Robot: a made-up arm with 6 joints.
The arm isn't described. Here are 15 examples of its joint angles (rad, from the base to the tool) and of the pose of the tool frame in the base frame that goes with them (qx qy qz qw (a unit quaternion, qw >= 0); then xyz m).
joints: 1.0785 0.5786 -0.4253 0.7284 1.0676 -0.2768
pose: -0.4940 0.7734 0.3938 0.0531 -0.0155 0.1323 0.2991
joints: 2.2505 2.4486 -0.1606 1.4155 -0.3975 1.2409
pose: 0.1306 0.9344 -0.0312 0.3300 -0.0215 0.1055 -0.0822
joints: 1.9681 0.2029 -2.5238 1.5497 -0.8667 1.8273
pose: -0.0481 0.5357 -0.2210 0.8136 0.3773 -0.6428 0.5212
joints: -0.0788 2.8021 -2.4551 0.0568 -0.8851 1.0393
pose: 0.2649 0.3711 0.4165 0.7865 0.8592 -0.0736 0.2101
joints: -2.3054 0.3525 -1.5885 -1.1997 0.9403 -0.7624
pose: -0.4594 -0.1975 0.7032 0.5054 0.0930 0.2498 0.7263
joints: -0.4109 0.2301 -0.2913 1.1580 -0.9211 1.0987
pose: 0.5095 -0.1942 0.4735 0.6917 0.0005 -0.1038 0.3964
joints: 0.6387 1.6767 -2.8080 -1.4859 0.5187 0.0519
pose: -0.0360 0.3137 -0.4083 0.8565 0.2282 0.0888 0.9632
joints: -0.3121 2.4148 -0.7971 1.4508 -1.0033 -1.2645
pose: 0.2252 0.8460 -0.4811 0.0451 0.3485 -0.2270 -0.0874
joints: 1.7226 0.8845 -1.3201 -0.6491 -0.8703 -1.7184
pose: -0.0442 -0.2707 -0.1811 0.9444 -0.0769 0.1052 0.7793
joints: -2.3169 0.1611 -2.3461 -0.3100 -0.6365 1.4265
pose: -0.5867 0.1768 -0.4730 0.6331 0.5411 0.5506 0.5197
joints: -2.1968 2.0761 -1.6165 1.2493 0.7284 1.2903
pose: 0.7198 -0.4644 0.3490 0.3801 -0.3265 -0.5927 0.2783
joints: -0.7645 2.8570 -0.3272 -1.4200 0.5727 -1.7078
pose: 0.8327 -0.2140 -0.5054 0.0729 -0.0065 -0.0910 -0.1444
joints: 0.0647 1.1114 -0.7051 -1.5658 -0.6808 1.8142
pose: -0.1248 0.7777 0.3536 0.5046 0.3123 0.1022 0.3861
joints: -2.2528 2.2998 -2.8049 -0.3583 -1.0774 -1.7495
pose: 0.1599 0.0091 0.8548 0.4937 -0.3365 -0.4783 0.7296
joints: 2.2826 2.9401 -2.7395 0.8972 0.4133 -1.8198
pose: -0.8116 -0.1327 0.4428 0.3573 -0.6087 0.6425 0.0848
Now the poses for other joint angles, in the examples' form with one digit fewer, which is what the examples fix.
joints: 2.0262 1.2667 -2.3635 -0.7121 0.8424 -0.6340
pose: -0.506 0.205 0.230 0.805 -0.004 0.153 0.914
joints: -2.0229 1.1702 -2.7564 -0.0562 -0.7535 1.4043
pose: -0.409 0.068 -0.302 0.858 0.124 0.244 0.948
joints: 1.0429 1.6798 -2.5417 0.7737 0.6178 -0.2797
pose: -0.330 0.425 0.631 0.559 0.150 0.362 0.876
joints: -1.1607 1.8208 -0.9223 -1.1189 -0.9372 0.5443
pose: 0.074 0.767 -0.148 0.620 0.290 -0.431 0.228
